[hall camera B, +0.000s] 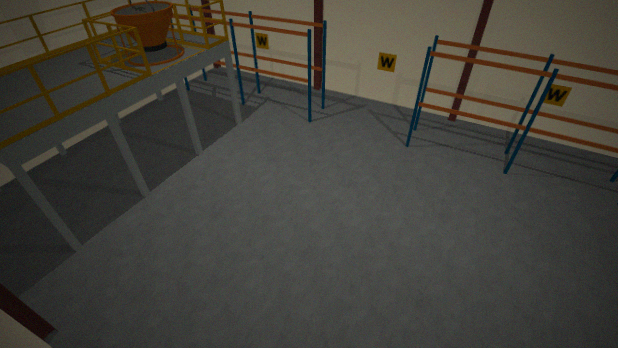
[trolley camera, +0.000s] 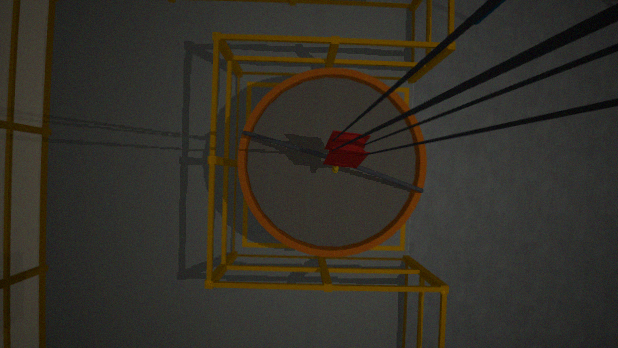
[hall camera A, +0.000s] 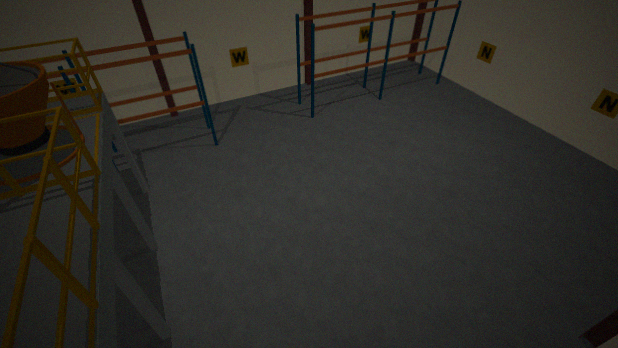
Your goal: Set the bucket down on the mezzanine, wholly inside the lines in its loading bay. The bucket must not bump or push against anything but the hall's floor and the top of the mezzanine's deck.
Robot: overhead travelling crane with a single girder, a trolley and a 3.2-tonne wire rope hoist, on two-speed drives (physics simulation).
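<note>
The orange bucket (hall camera A: 22,100) (hall camera B: 145,27) (trolley camera: 310,215) is upright inside the railed loading bay. Its orange base ring (hall camera B: 172,58) appears to rest on the mezzanine deck (hall camera B: 167,74) (trolley camera: 120,210). In the trolley view the bucket's wide rim hides its base and parts of the yellow bay lines (trolley camera: 403,235), so the base's margins to them cannot be read there. My gripper, the yellow hook (trolley camera: 335,169) under the red block, is at the grey bail over the bucket's middle and appears hooked on it. The block is tilted. The ropes run up to the right in that view.
Yellow railings (hall camera A: 55,135) (hall camera B: 142,52) (trolley camera: 212,200) enclose the bay on three sides, close around the bucket's rim in the trolley view. The bay's side towards the hall floor (trolley camera: 525,225) has no rail. Blue and orange racks (hall camera A: 312,70) (hall camera B: 309,75) stand along the wall.
</note>
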